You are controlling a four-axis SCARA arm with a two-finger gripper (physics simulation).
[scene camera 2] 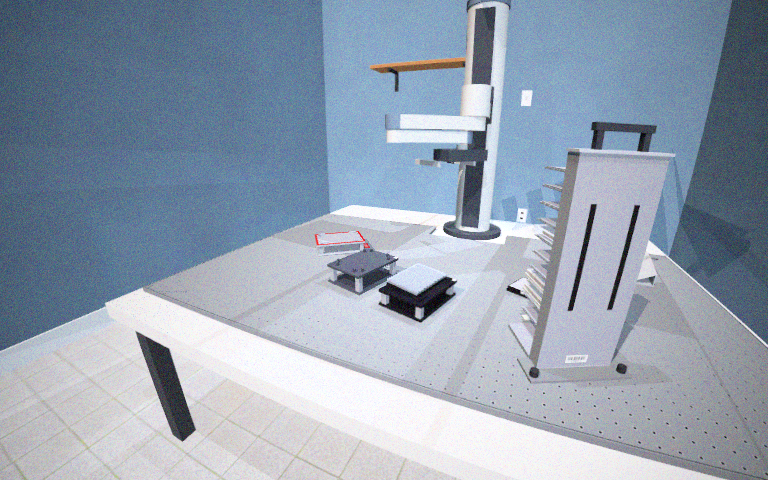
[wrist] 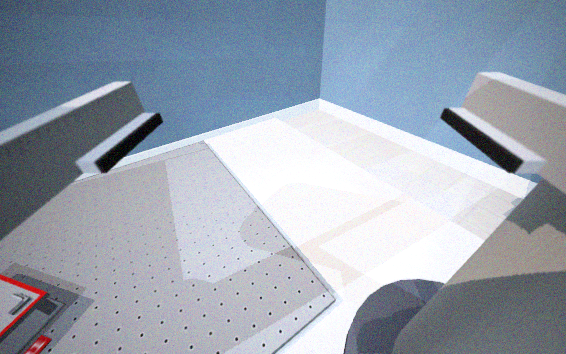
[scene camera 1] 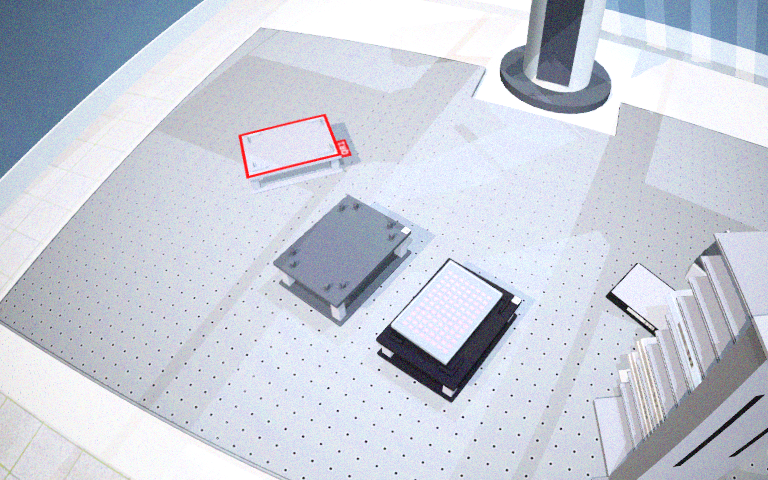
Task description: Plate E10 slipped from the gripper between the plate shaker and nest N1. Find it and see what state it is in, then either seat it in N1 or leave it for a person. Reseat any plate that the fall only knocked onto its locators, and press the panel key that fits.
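Frame: origin at the arm's base, x ahead, y down, z left, level; centimetres.
Where they show: gripper, fingertip midpoint: (scene camera 2: pixel 433 160) (wrist: pixel 296 98); arm's base at its link origin: (scene camera 2: pixel 471 231) (scene camera 1: pixel 555 79).
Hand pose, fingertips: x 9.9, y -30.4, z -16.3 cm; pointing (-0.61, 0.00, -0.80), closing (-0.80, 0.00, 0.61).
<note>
Each offset is from my fingertips to the centre of the thing.
A pale plate with pinkish wells @[dx +59.1, dy +23.3, dz +13.8 cm] (scene camera 1: pixel 447 311) (scene camera 2: pixel 417 279) lies on a black raised nest @[dx +59.2, dy +26.7, dz +14.4 cm] (scene camera 1: pixel 458 376) (scene camera 2: pixel 417 308) in both scene views. It looks flat; whether it sits fully between the locators I cannot tell. A dark grey raised nest @[dx +53.9, dy +26.0, dz -3.6 cm] (scene camera 1: pixel 345 249) (scene camera 2: pixel 363 263) beside it shows pegs and no plate on top. No label tells me which is N1 or the shaker, and I cannot identify E10. My gripper (scene camera 2: pixel 447 164) (wrist: pixel 296 98) is open and empty, high above the table by the column. The panel key does not show clearly.
A red-outlined stand (scene camera 1: pixel 288 146) (scene camera 2: pixel 339 238) (wrist: pixel 12 302) is at the back left, with a red tag. A tall slotted rack @[dx +67.2, dy +8.7, dz +45.5 cm] (scene camera 1: pixel 730 396) (scene camera 2: pixel 600 333) holds several shelves at the right. A white-topped, black-edged block @[dx +44.2, dy +28.4, dz +41.9 cm] (scene camera 1: pixel 642 288) (scene camera 2: pixel 516 285) lies by it. The arm column (scene camera 1: pixel 560 50) (scene camera 2: pixel 487 113) stands behind.
</note>
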